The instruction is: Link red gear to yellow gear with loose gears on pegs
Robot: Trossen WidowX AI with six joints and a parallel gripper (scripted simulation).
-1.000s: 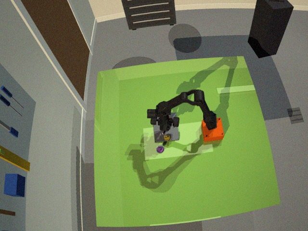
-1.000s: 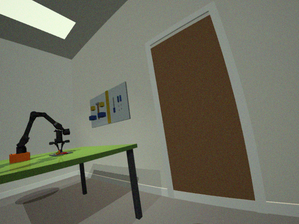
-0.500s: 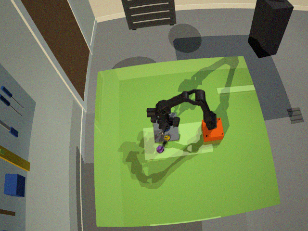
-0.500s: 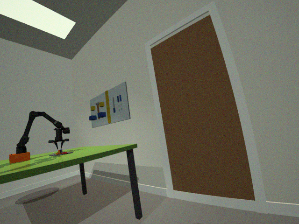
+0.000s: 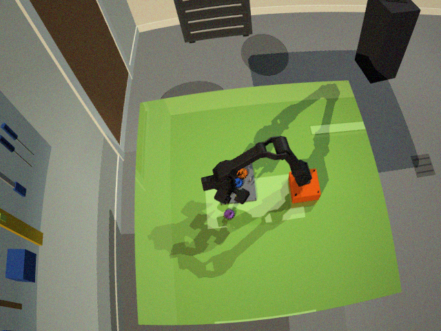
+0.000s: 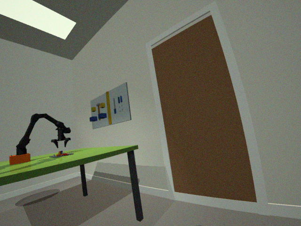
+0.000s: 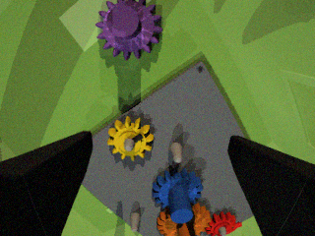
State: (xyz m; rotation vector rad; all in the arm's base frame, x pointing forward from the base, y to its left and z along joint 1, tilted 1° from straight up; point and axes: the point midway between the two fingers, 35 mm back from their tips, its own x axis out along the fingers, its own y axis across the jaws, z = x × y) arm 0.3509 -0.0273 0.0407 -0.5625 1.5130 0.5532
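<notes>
The purple gear is 30 mm ahead of my gripper tip, 60 mm to the left of it and 60 mm below it. From my gripper tip the other things lie so: yellow gear 40 mm behind, 60 mm below; then board 50 mm behind, 90 mm to the right, 70 mm below; then blue gear 50 mm behind, 80 mm to the right, 50 mm below.
</notes>
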